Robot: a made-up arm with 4 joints.
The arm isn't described. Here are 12 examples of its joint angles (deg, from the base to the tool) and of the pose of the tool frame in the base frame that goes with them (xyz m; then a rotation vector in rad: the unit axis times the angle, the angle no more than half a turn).
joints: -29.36 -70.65 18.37 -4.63
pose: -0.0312 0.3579 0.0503 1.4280 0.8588 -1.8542
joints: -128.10 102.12 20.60 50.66
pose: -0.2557 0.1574 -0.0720 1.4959 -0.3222 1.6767
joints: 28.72 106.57 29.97 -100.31
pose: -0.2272 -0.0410 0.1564 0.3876 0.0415 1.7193
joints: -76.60 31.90 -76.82 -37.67
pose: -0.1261 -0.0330 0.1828 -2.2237 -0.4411 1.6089
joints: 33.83 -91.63 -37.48 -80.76
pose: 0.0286 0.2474 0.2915 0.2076 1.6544 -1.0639
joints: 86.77 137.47 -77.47 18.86
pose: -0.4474 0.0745 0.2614 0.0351 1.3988 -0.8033
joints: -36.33 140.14 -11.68 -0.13
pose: -0.3891 0.2364 0.0673 -1.4869 1.2352 -0.9703
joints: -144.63 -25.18 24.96 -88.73
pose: 0.0164 -0.0470 -0.1700 -0.6360 -2.2193 -0.6640
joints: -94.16 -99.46 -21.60 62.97
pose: 0.0177 0.1227 -0.2901 -1.7867 -0.0705 2.5497
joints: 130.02 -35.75 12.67 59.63
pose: 0.0273 -0.2094 0.0517 0.0293 -0.7153 -0.4956
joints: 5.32 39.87 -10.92 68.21
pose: -0.1494 -0.0689 0.1814 -1.6744 0.4218 -0.4993
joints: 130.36 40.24 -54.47 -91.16
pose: -0.1580 0.0703 -0.0714 0.2091 -1.9818 -0.1884
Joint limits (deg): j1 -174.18..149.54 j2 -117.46..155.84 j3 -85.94..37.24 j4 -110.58..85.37
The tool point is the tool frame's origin. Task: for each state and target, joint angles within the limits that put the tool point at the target. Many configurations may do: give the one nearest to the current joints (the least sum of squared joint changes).
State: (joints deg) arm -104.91 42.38 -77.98 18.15
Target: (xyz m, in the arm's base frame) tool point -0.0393 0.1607 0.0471
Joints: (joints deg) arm -150.53 12.70 -45.03 12.76
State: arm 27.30 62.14 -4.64 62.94
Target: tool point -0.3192 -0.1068 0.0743
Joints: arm 61.35 80.59 -19.76 54.03
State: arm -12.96 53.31 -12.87 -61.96
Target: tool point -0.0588 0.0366 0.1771
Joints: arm -28.75 25.80 -13.00 -79.77
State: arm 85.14 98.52 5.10 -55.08
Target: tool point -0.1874 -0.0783 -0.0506
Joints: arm 122.37 94.82 32.66 -66.13
